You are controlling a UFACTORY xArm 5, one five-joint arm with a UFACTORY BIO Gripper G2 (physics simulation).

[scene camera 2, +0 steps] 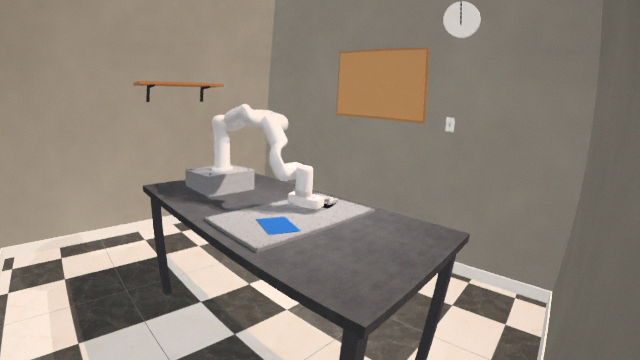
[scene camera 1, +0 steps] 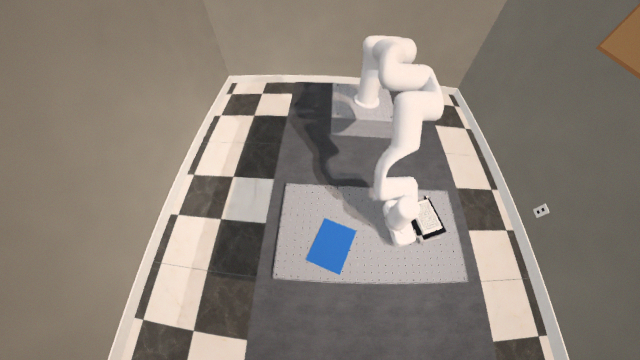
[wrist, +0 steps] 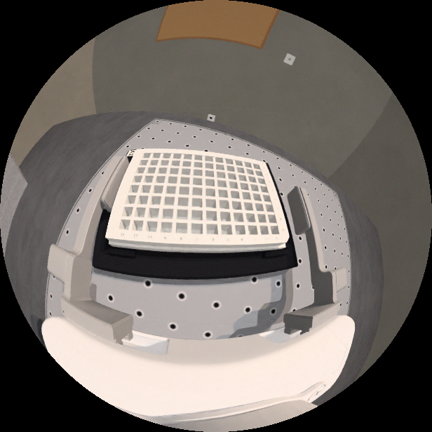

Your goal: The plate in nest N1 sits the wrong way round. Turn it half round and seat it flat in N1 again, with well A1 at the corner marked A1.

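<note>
The white plate (scene camera 1: pixel 428 217) (wrist: pixel 200 195) with square wells lies in the black nest N1 (scene camera 1: pixel 436 234) (wrist: pixel 195 265). In the wrist view its column numbers run along the near edge, with the high numbers at the left. A small marked tag (wrist: pixel 131 153) shows at the nest's far left corner; its print is hard to read here. My gripper (wrist: pixel 207 196) is open, with one finger on each side of the plate. The left finger is close to the plate's left side; a wider gap shows at the right finger. In both scene views my gripper's fingers are largely hidden.
A blue sheet (scene camera 1: pixel 331 246) (scene camera 2: pixel 278 225) lies on the grey perforated board (scene camera 1: pixel 380 267) (scene camera 2: pixel 240 235), on the left part of it in scene camera 1. The arm's grey base block (scene camera 1: pixel 361 127) (scene camera 2: pixel 220 182) stands at the back of the dark table (scene camera 1: pixel 370 320) (scene camera 2: pixel 370 270).
</note>
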